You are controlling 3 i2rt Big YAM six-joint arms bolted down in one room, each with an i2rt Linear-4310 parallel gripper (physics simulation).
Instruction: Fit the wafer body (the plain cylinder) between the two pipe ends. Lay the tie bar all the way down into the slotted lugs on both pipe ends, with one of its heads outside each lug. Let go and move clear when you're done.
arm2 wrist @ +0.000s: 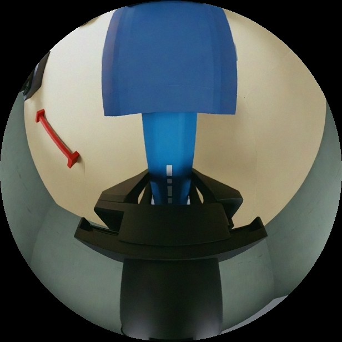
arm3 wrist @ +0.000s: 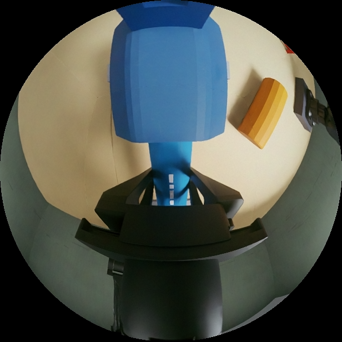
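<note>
My arm2 gripper [arm2 wrist: 171,170] is shut on the narrow blue pipe of one pipe end [arm2 wrist: 170,65]; its wide body fills the top of the arm2 wrist view. My arm3 gripper [arm3 wrist: 171,169] is shut on the narrow pipe of the other pipe end [arm3 wrist: 169,85], whose dark blue lug [arm3 wrist: 167,15] is cut off at the top. The orange wafer body [arm3 wrist: 265,114] lies on its side, apart from that pipe end. The red tie bar [arm2 wrist: 58,140] [arm3 wrist: 289,48] lies on the table, away from both grippers. The arm1 gripper does not show.
The pale table [arm2 wrist: 280,125] [arm3 wrist: 65,125] carries the parts. A black arm base [arm2 wrist: 36,80] [arm3 wrist: 301,104] stands at the table's side, close to the wafer body in the arm3 wrist view. Grey-green floor [arm2 wrist: 55,240] [arm3 wrist: 55,240] lies beyond the table's edge.
</note>
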